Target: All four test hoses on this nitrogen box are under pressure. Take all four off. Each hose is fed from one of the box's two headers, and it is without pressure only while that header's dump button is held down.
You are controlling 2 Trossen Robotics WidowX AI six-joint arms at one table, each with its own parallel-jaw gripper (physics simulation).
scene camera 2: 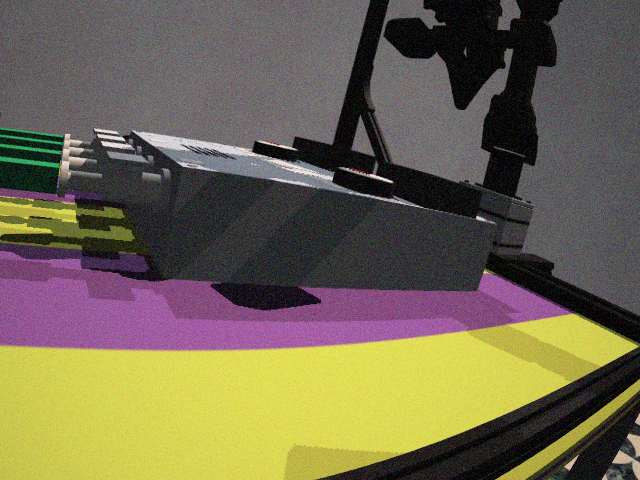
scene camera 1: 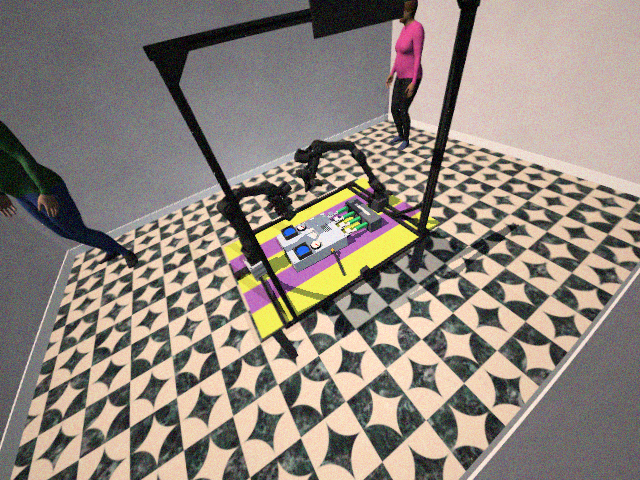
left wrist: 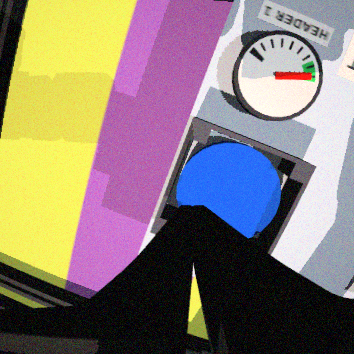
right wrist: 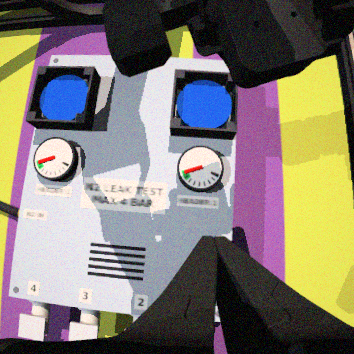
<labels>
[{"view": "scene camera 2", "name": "my left gripper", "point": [459, 108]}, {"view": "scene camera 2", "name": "green hose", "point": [34, 176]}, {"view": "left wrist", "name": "my left gripper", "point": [190, 216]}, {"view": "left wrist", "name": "blue dump button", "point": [234, 180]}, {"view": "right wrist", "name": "my left gripper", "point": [235, 73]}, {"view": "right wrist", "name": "my right gripper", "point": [211, 246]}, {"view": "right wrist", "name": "blue dump button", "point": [204, 103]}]
</labels>
